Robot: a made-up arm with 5 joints. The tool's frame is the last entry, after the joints.
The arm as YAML. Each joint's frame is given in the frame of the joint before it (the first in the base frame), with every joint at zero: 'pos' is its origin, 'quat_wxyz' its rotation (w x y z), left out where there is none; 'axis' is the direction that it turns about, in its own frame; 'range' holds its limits. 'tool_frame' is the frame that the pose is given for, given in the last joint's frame.
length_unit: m
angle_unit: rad
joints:
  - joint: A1
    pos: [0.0, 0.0, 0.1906]
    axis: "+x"
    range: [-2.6, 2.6]
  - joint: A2
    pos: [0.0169, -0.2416, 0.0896]
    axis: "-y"
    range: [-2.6, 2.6]
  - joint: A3
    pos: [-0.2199, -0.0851, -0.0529]
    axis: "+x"
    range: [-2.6, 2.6]
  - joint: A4
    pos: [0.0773, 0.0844, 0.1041]
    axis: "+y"
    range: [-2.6, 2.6]
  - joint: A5
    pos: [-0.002, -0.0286, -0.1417]
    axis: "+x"
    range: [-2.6, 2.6]
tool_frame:
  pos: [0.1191, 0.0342, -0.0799]
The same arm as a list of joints. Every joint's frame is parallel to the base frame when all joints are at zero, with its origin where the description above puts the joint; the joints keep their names.
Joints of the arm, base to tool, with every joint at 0 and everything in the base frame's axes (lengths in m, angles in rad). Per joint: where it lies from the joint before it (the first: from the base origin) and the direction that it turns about. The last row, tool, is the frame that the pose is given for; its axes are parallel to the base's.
A1: origin 0 0 0.1906 axis +x
A2: origin 0.0169 -0.2416 0.0896 axis -y
A3: origin -0.2199 -0.0851 -0.0529 axis +x
A4: origin 0.0773 0.0844 0.1041 axis +y
A5: origin -0.002 -0.0286 -0.1417 axis +x
tool: origin 0.1191 0.0342 -0.0799
Joint limits (rad, base to tool): -2.6..2.6 -2.6..2.6 -2.6..2.6 -2.6..2.6 -2.6..2.6

